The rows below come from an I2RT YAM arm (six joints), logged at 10 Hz.
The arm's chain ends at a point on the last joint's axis. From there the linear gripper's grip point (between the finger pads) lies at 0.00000 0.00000 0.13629 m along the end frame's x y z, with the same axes.
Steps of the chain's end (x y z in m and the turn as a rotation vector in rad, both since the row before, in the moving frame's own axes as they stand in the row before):
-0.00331 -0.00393 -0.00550 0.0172 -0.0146 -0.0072
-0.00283 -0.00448 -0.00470 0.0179 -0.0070 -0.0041
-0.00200 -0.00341 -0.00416 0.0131 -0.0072 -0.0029
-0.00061 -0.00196 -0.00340 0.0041 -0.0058 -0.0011
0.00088 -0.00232 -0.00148 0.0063 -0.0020 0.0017
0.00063 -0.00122 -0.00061 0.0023 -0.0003 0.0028
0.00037 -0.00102 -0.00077 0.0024 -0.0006 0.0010
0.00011 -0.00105 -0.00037 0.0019 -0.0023 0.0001
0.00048 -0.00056 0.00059 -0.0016 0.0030 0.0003
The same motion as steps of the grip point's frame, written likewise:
-0.00531 -0.00627 -0.00553 0.0172 -0.0146 -0.0072
-0.00379 -0.00692 -0.00473 0.0179 -0.0070 -0.0041
-0.00298 -0.00519 -0.00418 0.0131 -0.0072 -0.0029
-0.00140 -0.00252 -0.00340 0.0041 -0.0058 -0.0011
0.00061 -0.00318 -0.00148 0.0063 -0.0020 0.0017
0.00059 -0.00153 -0.00061 0.0023 -0.0003 0.0028
0.00029 -0.00135 -0.00077 0.0024 -0.0006 0.0010
-0.00020 -0.00131 -0.00037 0.0019 -0.0023 0.0001
0.00089 -0.00034 0.00059 -0.0016 0.0030 0.0003

